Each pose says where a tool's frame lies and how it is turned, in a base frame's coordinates. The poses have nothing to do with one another.
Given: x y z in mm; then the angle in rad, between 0 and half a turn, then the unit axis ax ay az.
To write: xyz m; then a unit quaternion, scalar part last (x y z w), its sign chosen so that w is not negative. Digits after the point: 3 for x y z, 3 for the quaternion.
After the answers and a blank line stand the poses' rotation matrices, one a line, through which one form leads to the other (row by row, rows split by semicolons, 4 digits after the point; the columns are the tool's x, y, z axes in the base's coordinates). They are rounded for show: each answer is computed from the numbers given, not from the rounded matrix.
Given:
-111, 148, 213, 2.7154, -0.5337, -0.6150, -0.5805
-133, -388, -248, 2.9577, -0.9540, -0.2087, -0.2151
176, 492, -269, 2.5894, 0.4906, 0.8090, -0.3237
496, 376, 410, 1.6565, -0.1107, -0.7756, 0.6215
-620, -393, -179, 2.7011, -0.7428, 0.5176, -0.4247
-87, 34, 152, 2.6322, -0.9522, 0.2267, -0.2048
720, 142, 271, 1.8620, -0.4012, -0.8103, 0.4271
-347, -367, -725, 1.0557, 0.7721, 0.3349, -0.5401
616, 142, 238, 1.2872, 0.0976, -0.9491, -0.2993
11, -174, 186, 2.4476, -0.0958, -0.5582, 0.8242
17, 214, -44, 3.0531, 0.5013, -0.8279, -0.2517
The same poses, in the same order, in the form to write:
-0.111, 0.148, 0.213, -0.522, -0.601, -0.567, 0.211
-0.133, -0.388, -0.248, -0.950, -0.208, -0.214, 0.092
0.176, 0.492, -0.269, 0.472, 0.778, -0.311, 0.273
0.496, 0.376, 0.410, -0.082, -0.571, 0.458, 0.676
-0.620, -0.393, -0.179, -0.725, 0.505, -0.414, 0.218
-0.087, 0.034, 0.152, -0.921, 0.219, -0.198, 0.252
0.720, 0.142, 0.271, -0.322, -0.650, 0.343, 0.597
-0.347, -0.367, -0.725, 0.389, 0.169, -0.272, 0.864
0.616, 0.142, 0.238, 0.059, -0.570, -0.180, 0.800
0.011, -0.174, 0.186, -0.090, -0.525, 0.775, 0.340
0.017, 0.214, -0.044, 0.501, -0.827, -0.251, 0.044

-0.3664 0.8670 0.3376; 0.3871 -0.1880 0.9027; 0.8461 0.4614 -0.2668
0.8219 0.4342 0.3688; 0.3555 -0.8968 0.2635; 0.4451 -0.0854 -0.8914
-0.4057 0.9046 0.1303; 0.5650 0.3604 -0.7422; -0.7184 -0.2275 -0.6574
-0.0723 -0.5260 -0.8474; 0.7124 0.5674 -0.4130; 0.6980 -0.6335 0.3337
0.1463 -0.5511 0.8215; -0.9133 -0.3943 -0.1019; 0.3801 -0.7354 -0.5610
0.8252 -0.3044 0.4758; -0.5042 -0.7768 0.3774; 0.2547 -0.5513 -0.7945
-0.0799 0.0093 -0.9968; 0.8276 0.5580 -0.0611; 0.5556 -0.8298 -0.0523
0.7951 0.6012 0.0799; -0.3388 0.5495 -0.7637; -0.5030 0.5801 0.6406
0.2867 0.2206 -0.9323; -0.3541 0.9286 0.1109; 0.8902 0.2983 0.3443
-0.7525 -0.4326 -0.4967; 0.6217 -0.2176 -0.7524; 0.2174 -0.8749 0.4327
-0.4945 -0.8061 -0.3250; -0.8506 0.3720 0.3716; -0.1787 0.4602 -0.8696

